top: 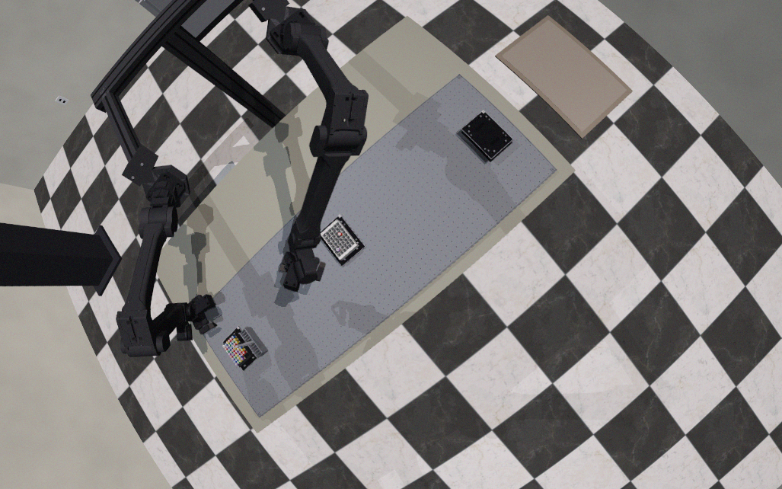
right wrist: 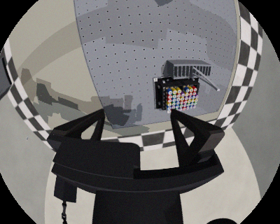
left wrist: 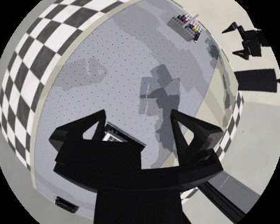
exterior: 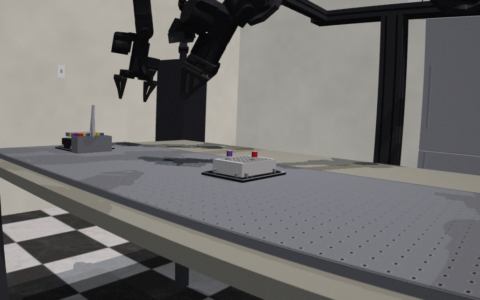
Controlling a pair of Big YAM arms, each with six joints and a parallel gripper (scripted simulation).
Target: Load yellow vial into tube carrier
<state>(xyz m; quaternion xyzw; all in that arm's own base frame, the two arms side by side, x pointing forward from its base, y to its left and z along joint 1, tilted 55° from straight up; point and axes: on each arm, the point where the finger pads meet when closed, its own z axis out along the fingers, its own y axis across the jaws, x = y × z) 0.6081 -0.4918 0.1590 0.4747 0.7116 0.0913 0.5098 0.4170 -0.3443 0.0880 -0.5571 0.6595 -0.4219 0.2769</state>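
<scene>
Now: the white tube carrier TC 40 mm behind my left hand, 140 mm to the left of it and 160 mm below it. Also, from my left hand: grey holder H1 (40 mm behind, 430 mm to the right, 170 mm below).
</scene>
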